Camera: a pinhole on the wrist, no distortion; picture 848 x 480 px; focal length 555.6 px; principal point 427.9 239.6 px. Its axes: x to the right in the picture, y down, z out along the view. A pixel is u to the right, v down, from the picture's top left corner.
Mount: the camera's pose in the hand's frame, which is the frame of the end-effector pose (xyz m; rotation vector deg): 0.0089 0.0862 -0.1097 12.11 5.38 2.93
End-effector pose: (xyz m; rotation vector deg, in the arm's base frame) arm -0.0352 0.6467 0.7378 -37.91 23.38 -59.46
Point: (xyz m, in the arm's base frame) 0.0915 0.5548 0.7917
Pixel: 702 156
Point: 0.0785 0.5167 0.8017
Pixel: 775 74
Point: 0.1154 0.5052 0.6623
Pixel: outside the picture
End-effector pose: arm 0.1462 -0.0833 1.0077 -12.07 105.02 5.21
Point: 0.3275 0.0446 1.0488
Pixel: 159 379
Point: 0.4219 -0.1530 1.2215
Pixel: outside the picture
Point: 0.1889 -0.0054 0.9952
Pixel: 323 304
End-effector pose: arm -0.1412 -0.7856 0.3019 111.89 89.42 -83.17
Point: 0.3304 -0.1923 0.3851
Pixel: behind the camera
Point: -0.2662 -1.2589 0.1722
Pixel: 193 418
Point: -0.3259 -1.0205 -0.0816
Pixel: 549 341
